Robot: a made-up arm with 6 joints.
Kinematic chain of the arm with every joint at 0, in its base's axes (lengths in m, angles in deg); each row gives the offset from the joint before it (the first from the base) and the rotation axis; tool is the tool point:
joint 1: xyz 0 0 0.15 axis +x
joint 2: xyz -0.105 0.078 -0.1 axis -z
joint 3: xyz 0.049 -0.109 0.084 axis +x
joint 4: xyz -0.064 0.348 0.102 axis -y
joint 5: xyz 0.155 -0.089 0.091 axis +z
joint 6: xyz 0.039 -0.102 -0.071 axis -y
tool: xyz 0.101 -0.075 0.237
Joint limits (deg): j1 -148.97..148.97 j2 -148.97..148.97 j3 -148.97..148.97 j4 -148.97..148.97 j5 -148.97..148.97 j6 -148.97..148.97
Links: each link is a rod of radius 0.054 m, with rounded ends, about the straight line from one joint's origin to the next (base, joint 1, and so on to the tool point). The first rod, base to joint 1, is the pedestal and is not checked.
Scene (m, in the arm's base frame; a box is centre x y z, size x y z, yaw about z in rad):
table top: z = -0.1
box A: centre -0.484 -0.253 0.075 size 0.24 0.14 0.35 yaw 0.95
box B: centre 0.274 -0.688 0 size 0.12 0.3 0.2 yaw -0.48
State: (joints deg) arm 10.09 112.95 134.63 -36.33 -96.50 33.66
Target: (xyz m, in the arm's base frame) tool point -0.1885 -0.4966 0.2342
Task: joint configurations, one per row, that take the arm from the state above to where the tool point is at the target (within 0.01 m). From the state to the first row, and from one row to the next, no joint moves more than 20 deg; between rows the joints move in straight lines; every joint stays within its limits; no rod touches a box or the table.
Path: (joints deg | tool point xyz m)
1: 6.85 105.37 125.02 -21.52 -109.62 51.18 | -0.7108 0.1351 0.2882
2: 3.62 97.79 115.41 -6.71 -122.74 68.70 | -0.6886 0.0461 0.4433
3: 0.38 90.21 105.80 8.10 -135.85 86.22 | -0.6067 -0.0556 0.5619
4: -2.86 82.64 96.19 22.90 -148.97 103.73 | -0.4966 -0.1398 0.6326
5: -11.07 70.29 106.75 3.96 -148.97 98.88 | -0.4553 -0.1979 0.6198
6: -19.28 57.95 117.30 -14.98 -148.97 94.03 | -0.3752 -0.2316 0.6315
7: -27.49 45.60 127.86 -33.92 -148.97 89.17 | -0.2772 -0.2294 0.6546
8: -35.70 33.26 138.41 -52.86 -148.97 84.32 | -0.1801 -0.1950 0.6752
9: -43.91 20.91 148.97 -71.80 -148.97 79.47 | -0.0951 -0.1435 0.6848
10: -25.83 24.31 140.70 -66.65 -138.16 67.48 | -0.1096 -0.3298 0.5882
11: -7.75 27.71 132.43 -61.51 -127.36 55.49 | -0.1438 -0.4559 0.4255
12: 10.33 31.11 124.16 -56.36 -116.55 43.50 | -0.1885 -0.4966 0.2342

